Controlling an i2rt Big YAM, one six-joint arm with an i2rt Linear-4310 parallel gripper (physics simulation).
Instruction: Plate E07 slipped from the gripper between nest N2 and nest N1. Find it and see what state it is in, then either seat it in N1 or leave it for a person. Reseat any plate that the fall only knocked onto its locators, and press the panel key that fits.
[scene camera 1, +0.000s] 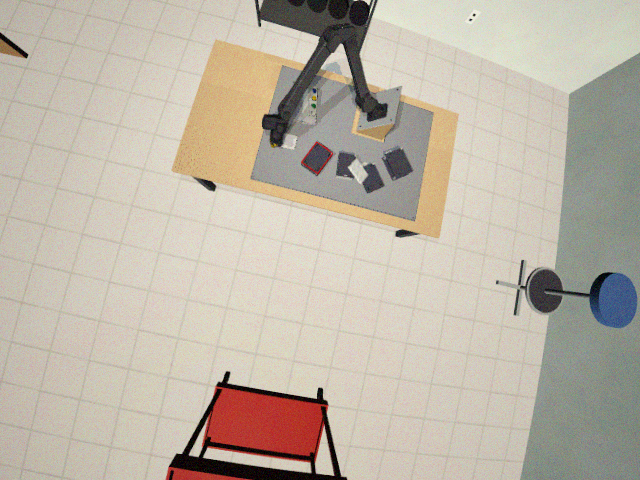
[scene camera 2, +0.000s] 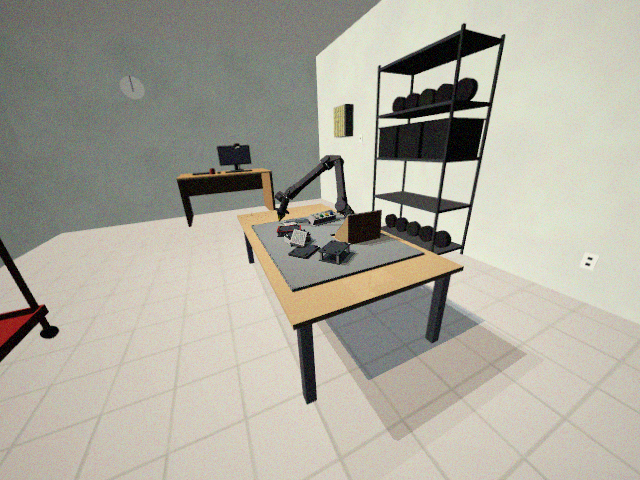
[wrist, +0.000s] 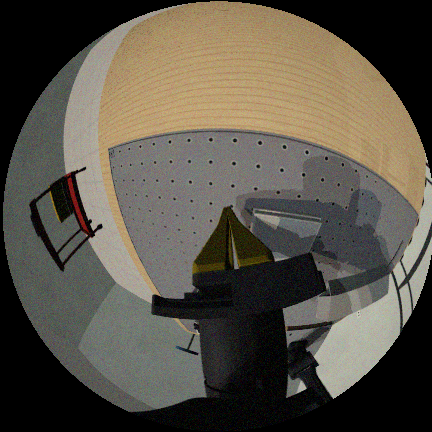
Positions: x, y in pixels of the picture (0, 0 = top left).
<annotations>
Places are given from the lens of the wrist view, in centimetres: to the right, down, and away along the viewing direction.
gripper (wrist: 227, 210): 1, 0, 15
control box with coloured buttons (wrist: 345, 295): 24, 15, 15
grey perforated mat (wrist: 171, 189): -6, -3, 18
The marked spots on the control box with coloured buttons and the grey perforated mat are 35 cm apart.
</annotations>
